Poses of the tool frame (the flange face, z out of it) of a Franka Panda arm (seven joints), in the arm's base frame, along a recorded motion.
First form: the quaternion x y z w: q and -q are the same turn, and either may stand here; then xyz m.
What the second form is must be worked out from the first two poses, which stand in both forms.
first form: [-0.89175 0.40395 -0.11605 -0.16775 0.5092 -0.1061 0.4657]
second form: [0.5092 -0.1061 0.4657 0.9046 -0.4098 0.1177 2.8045]
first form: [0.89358 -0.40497 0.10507 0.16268 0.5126 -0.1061 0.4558]
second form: [0.5126 -0.1061 0.4558 0.9056 -0.4104 0.1065 2.8148]
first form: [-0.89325 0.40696 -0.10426 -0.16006 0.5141 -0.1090 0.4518]
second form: [0.5141 -0.1090 0.4518 0.9049 -0.4123 0.1056 2.8201]
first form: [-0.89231 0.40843 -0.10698 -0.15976 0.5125 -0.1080 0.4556]
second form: [0.5125 -0.1080 0.4556 0.9039 -0.4137 0.1084 2.8207]
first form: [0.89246 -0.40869 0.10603 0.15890 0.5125 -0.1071 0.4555]
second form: [0.5125 -0.1071 0.4555 0.9039 -0.4139 0.1074 2.8224]
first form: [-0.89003 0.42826 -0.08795 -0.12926 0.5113 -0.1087 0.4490]
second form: [0.5113 -0.1087 0.4490 0.8976 -0.4319 0.0887 2.8823]
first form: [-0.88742 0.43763 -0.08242 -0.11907 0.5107 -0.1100 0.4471]
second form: [0.5107 -0.1100 0.4471 0.8938 -0.4408 0.0830 2.9029]
